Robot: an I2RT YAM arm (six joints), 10 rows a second.
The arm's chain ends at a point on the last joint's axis. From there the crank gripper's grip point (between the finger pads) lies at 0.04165 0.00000 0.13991 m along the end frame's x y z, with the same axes.
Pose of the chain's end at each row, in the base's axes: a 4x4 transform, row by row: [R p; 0 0 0 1], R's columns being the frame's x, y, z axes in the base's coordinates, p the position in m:
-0.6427, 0.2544, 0.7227, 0.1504; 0.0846, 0.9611, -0.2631, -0.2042; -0.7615, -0.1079, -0.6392, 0.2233; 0, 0, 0, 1
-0.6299, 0.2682, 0.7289, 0.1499; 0.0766, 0.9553, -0.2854, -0.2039; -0.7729, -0.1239, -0.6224, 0.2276; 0, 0, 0, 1
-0.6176, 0.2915, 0.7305, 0.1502; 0.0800, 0.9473, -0.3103, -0.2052; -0.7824, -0.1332, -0.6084, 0.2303; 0, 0, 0, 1
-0.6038, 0.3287, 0.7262, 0.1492; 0.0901, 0.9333, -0.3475, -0.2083; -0.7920, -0.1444, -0.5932, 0.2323; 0, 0, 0, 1
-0.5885, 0.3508, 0.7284, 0.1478; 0.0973, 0.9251, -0.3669, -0.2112; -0.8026, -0.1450, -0.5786, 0.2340; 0, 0, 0, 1
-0.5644, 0.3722, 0.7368, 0.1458; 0.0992, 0.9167, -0.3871, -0.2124; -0.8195, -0.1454, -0.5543, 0.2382; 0, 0, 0, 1
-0.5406, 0.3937, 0.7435, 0.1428; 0.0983, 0.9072, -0.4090, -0.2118; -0.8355, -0.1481, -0.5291, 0.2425; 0, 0, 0, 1
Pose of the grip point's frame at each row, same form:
-0.6427, 0.2544, 0.7227, 0.2247; 0.0846, 0.9611, -0.2631, -0.2375; -0.7615, -0.1079, -0.6392, 0.1022; 0, 0, 0, 1
-0.6299, 0.2682, 0.7289, 0.2256; 0.0766, 0.9553, -0.2854, -0.2406; -0.7729, -0.1239, -0.6224, 0.1083; 0, 0, 0, 1
-0.6176, 0.2915, 0.7305, 0.2267; 0.0800, 0.9473, -0.3103, -0.2453; -0.7824, -0.1332, -0.6084, 0.1126; 0, 0, 0, 1
-0.6038, 0.3287, 0.7262, 0.2257; 0.0901, 0.9333, -0.3475, -0.2532; -0.7920, -0.1444, -0.5932, 0.1163; 0, 0, 0, 1
-0.5885, 0.3508, 0.7284, 0.2252; 0.0973, 0.9251, -0.3669, -0.2585; -0.8026, -0.1450, -0.5786, 0.1196; 0, 0, 0, 1
-0.5644, 0.3722, 0.7368, 0.2254; 0.0992, 0.9167, -0.3871, -0.2624; -0.8195, -0.1454, -0.5543, 0.1265; 0, 0, 0, 1
-0.5406, 0.3937, 0.7435, 0.2243; 0.0983, 0.9072, -0.4090, -0.2649; -0.8355, -0.1481, -0.5291, 0.1337; 0, 0, 0, 1

